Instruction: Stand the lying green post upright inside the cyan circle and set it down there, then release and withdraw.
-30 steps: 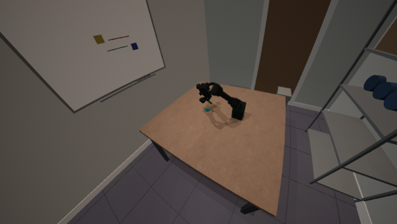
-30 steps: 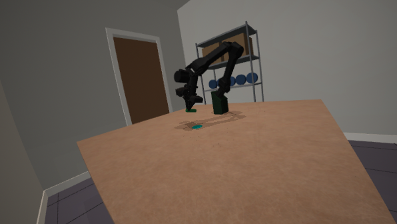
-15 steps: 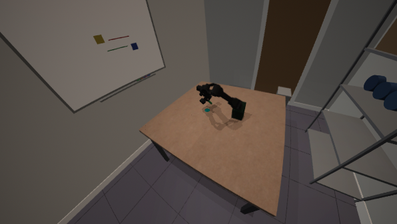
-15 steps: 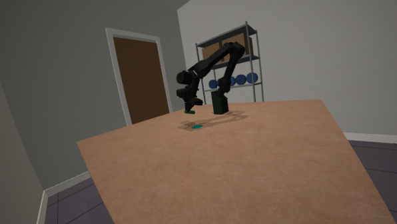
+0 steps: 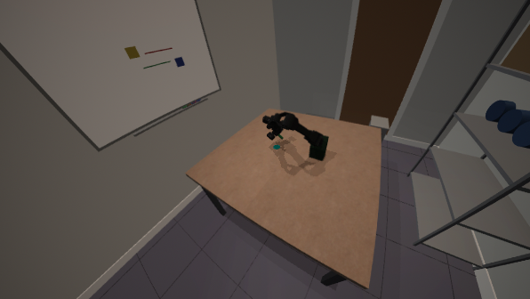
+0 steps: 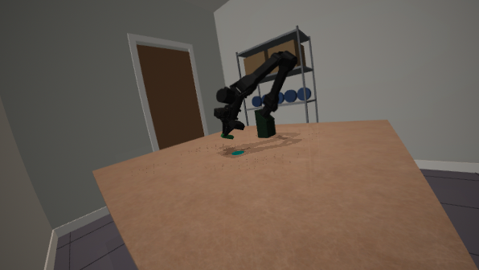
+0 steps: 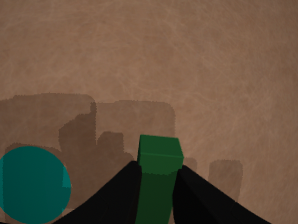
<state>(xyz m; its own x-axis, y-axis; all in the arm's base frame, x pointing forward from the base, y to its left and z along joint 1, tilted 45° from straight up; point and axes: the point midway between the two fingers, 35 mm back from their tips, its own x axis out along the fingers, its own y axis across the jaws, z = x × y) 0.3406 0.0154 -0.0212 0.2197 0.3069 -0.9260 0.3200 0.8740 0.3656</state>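
The cyan circle is 9 cm below my gripper tip, 6 cm to the left of it and 1 cm behind it. Round my gripper tip: green post (2 cm behind, 1 cm below).
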